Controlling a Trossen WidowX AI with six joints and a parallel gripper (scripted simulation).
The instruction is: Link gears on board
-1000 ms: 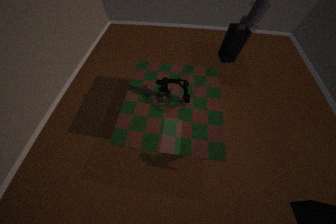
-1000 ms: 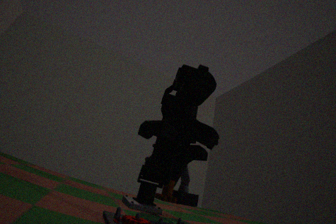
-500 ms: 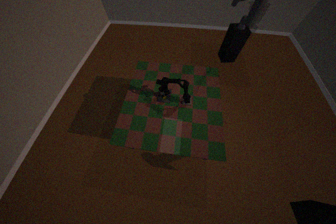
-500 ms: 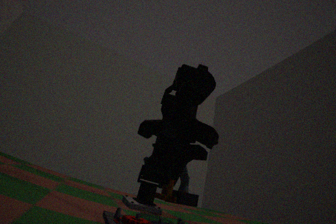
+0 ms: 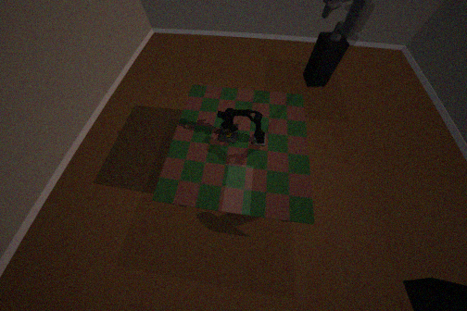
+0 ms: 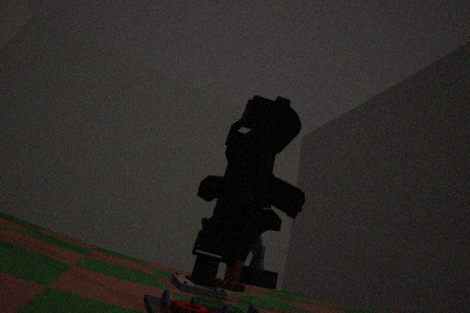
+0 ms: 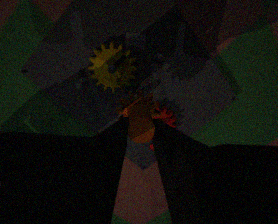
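The yellow gear lies 10 mm ahead of my gripper tip, 40 mm to the left of it and 60 mm below it. Also, from my gripper tip: orange gear 10 mm below; red gear 10 mm behind, 40 mm to the right, 60 mm below.
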